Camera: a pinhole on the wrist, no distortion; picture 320 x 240 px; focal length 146.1 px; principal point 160.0 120.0 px. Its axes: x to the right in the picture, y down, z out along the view. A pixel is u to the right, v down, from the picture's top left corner.
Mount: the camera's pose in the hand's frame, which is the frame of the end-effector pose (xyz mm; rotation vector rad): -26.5 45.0 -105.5 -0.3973 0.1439 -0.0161
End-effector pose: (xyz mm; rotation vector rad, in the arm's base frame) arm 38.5 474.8 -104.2 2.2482 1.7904 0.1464
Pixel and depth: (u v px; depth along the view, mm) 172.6 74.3 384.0
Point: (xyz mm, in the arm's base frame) 197.8 478.4 -363.4
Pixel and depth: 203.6 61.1 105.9
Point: 86.4 484.9 -97.1
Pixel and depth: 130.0 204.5 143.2
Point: 196.7 403.8 -51.1
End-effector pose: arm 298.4 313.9 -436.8 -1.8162 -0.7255 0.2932
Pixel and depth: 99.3 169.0 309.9
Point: 219.0 310.0 -753.7
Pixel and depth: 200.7 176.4 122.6
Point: 371.0 287.9 -550.6
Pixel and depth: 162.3 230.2 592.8
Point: 437.9 409.3 -1152.5
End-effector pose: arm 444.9 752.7 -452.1 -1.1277 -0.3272 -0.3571
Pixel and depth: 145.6 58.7 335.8
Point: 437.1 1009.4 -391.2
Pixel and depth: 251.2 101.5 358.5
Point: 708.0 966.6 -371.2
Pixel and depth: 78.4 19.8 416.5
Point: 219.5 1137.7 -332.2
